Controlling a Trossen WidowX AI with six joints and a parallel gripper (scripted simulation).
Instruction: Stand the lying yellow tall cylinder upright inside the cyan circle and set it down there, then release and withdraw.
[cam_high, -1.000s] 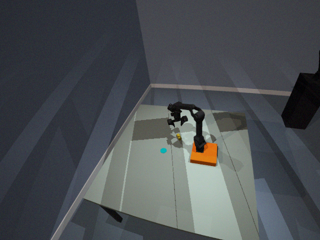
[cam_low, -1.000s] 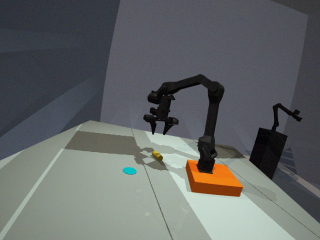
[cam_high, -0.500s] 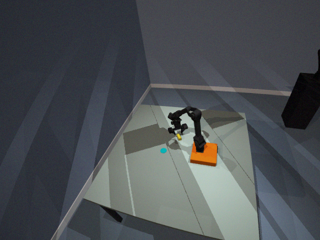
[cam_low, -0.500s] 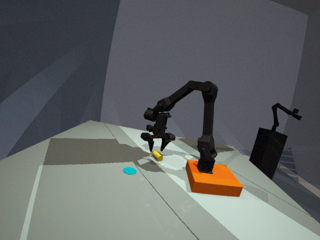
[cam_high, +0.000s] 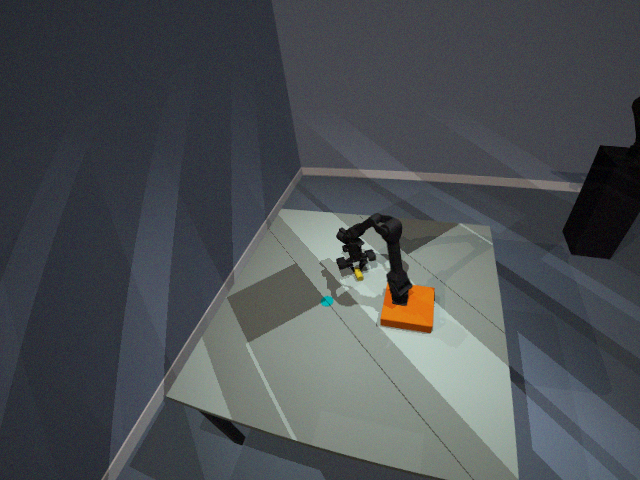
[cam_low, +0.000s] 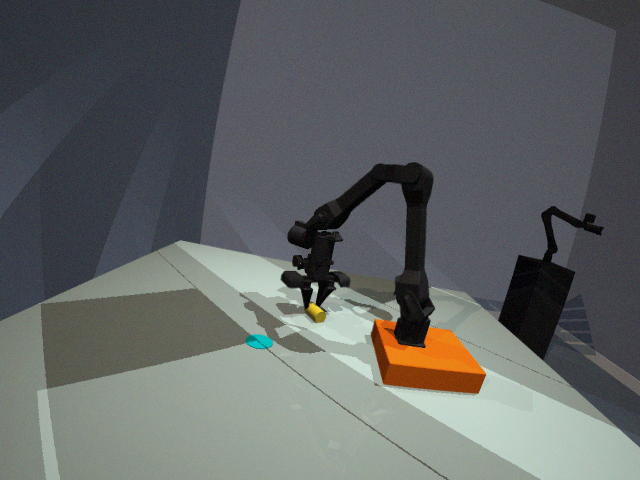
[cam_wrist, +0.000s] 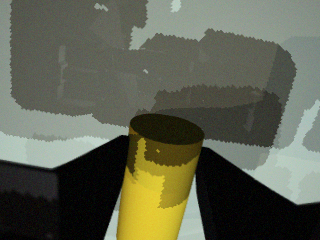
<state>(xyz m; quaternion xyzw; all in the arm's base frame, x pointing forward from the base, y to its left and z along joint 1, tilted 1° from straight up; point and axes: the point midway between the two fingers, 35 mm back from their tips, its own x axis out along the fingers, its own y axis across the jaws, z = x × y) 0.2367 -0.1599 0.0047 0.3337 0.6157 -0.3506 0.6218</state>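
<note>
The cyan circle is 100 mm ahead of my gripper tip, 200 mm to the left of it and 20 mm below it. From my gripper tip the other things lie so: yellow cylinder (10 mm behind, 20 mm to the left).
</note>
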